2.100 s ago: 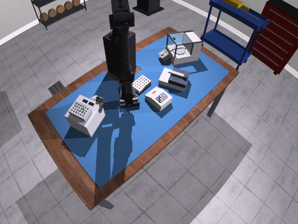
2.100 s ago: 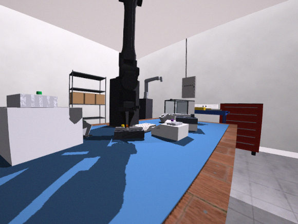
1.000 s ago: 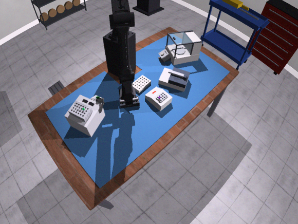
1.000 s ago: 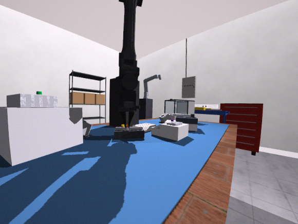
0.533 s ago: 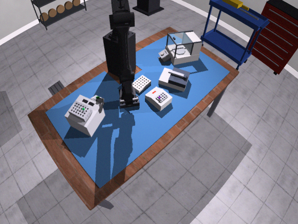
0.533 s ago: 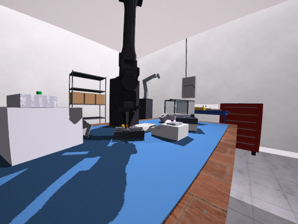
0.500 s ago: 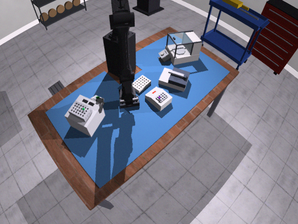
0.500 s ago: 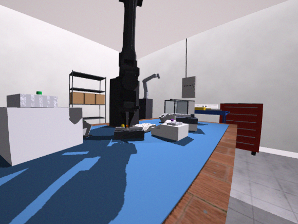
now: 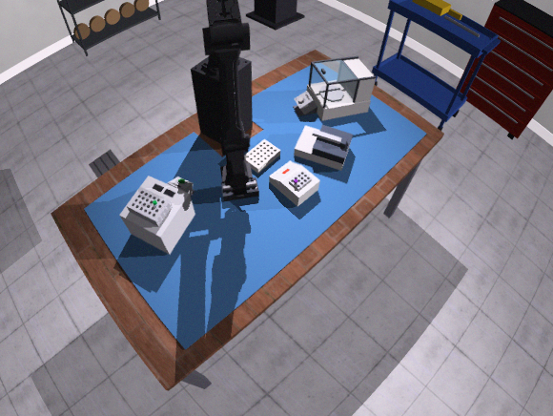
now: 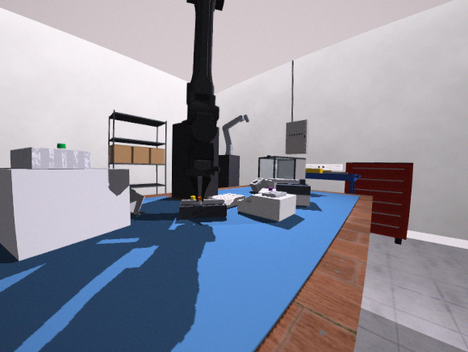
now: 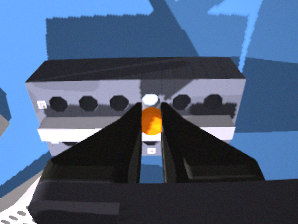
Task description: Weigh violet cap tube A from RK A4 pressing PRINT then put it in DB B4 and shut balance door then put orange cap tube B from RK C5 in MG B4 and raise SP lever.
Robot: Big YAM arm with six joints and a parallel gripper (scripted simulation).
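The magnet block MG lies 30 mm below my hand, 20 mm to the left of it and 10 mm behind it. From my hand the other things lie so: tube rack RK: 190 mm to the left, 70 mm behind, 40 mm below; then violet-capped tube: 150 mm to the left, 140 mm ahead, 10 mm above; then yellow-capped tube: 40 mm behind, 20 mm below.
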